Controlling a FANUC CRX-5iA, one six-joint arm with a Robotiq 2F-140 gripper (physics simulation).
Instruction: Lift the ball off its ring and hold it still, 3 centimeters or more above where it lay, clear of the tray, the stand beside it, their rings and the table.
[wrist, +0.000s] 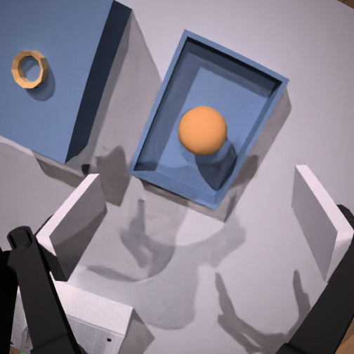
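Observation:
An orange ball (203, 130) sits inside the blue tray (159, 102), a little below the middle of its floor. The ring under the ball is hidden by it. The blue stand (47, 117) is at the upper left, and an orange ring (15, 70) lies on its top. My gripper (195, 189) is open wide, with its two pale pads far apart and nothing between them. In the wrist view the ball and tray show above the line between the pads; the gripper hangs above the table.
The grey table (320, 130) carries the tray and the stand, with a narrow gap between them. A white base block (95, 307) shows at the lower left, behind the left finger. Shadows of the gripper fall below the tray.

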